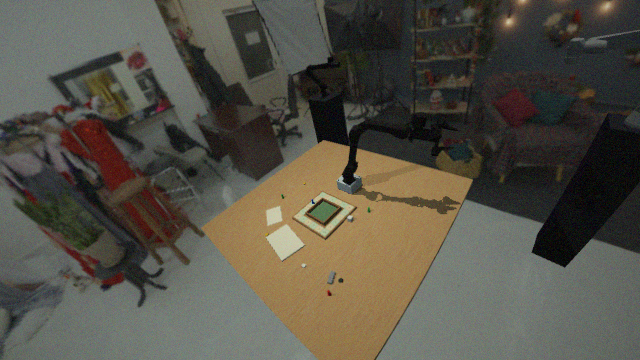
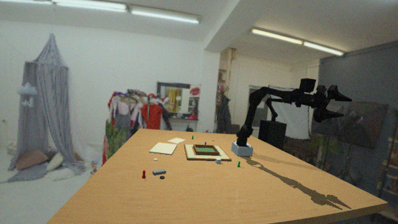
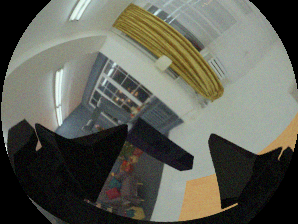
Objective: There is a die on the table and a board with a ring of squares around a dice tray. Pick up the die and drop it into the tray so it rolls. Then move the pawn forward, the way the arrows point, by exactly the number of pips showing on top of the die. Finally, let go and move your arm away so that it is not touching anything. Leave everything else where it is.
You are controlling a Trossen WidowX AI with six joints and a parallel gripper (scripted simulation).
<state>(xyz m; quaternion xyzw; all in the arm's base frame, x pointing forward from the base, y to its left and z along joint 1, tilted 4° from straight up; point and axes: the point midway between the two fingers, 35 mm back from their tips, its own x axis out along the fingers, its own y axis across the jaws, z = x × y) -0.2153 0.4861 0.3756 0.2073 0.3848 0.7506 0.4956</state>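
Right now the white die is 44 cm ahead of my gripper tip, 39 cm below it and 35 cm to the right of it. The rest, counted from my gripper tip: grey block 76 cm ahead, 40 cm below, 18 cm to the right; then black disc 75 cm ahead, 40 cm below, 14 cm to the right; then blue pawn 63 cm to the right, 48 cm ahead, 37 cm below.
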